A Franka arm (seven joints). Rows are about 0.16 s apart.
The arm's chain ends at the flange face. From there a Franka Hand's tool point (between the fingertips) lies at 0.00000 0.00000 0.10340 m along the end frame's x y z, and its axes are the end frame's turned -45 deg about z.
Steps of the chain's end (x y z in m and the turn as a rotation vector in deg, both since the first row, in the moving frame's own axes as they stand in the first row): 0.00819 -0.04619 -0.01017 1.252 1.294 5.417; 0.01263 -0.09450 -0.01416 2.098 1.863 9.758; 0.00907 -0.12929 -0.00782 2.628 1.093 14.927; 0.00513 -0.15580 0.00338 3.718 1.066 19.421; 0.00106 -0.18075 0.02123 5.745 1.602 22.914; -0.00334 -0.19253 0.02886 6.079 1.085 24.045
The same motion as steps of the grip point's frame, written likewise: 0.04169 -0.02666 -0.01022 -0.030 1.800 5.417; 0.08081 -0.05776 -0.01428 0.166 2.801 9.758; 0.10278 -0.08633 -0.00795 1.085 2.631 14.927; 0.12035 -0.10883 0.00315 1.875 3.383 19.421; 0.13871 -0.13035 0.02068 2.930 5.195 22.914; 0.14395 -0.14279 0.02827 3.531 5.066 24.045
